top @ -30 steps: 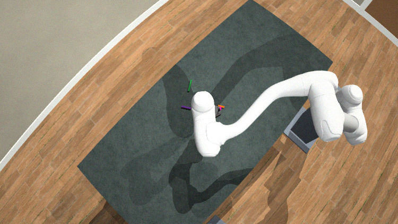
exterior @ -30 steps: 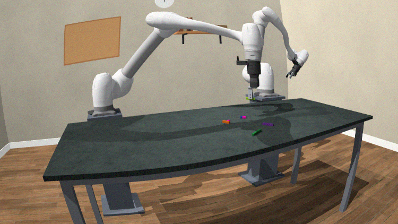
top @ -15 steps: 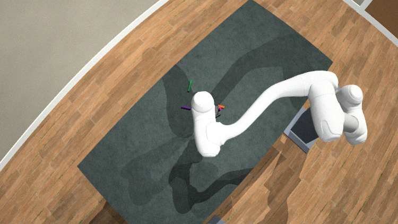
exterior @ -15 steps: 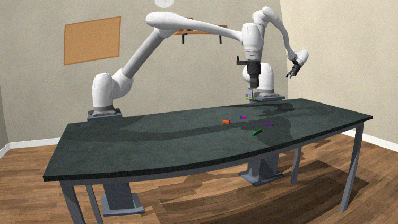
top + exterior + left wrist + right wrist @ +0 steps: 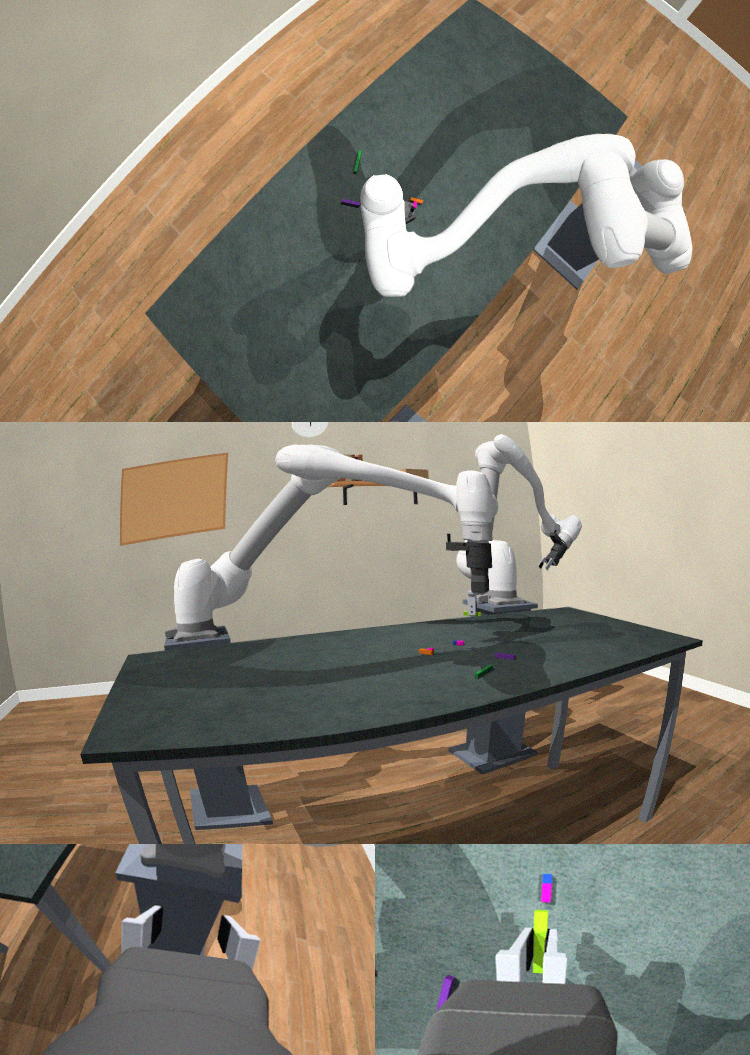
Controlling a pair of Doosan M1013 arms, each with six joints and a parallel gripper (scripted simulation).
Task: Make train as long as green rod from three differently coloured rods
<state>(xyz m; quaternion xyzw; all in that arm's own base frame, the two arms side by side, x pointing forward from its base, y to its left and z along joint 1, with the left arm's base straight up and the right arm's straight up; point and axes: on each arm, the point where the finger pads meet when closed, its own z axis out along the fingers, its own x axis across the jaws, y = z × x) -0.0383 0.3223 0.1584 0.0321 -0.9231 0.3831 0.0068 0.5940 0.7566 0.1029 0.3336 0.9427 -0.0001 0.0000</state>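
The blue rod is 100 mm below my right hand, 40 mm to the right of it and 30 mm behind it. Also, from my right hand: orange rod: 160 mm to the right, 100 mm below, 10 mm ahead; purple rod: 170 mm ahead, 100 mm below, 10 mm to the right; lime rod: 20 mm below.
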